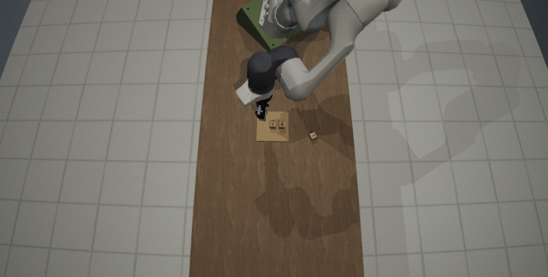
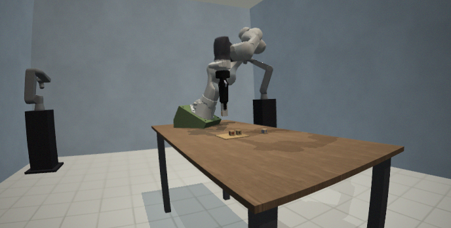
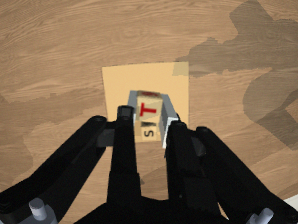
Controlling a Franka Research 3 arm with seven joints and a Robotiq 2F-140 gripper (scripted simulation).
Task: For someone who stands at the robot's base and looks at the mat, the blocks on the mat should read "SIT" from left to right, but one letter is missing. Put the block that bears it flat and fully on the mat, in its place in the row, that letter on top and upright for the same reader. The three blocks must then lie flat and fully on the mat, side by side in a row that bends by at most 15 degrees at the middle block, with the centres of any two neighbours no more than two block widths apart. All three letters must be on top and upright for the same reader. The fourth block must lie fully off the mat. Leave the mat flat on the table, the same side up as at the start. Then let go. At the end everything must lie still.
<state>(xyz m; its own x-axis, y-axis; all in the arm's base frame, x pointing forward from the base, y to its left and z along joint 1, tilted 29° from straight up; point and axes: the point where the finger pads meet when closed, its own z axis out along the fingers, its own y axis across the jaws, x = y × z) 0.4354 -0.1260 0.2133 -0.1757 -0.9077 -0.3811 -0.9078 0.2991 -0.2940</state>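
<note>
Right now my hand is 40 mm to the right of the I block and 130 mm above it. Also, from my hand: S block (80 mm to the left, 130 mm below); mat (40 mm to the left, 140 mm below).
</note>
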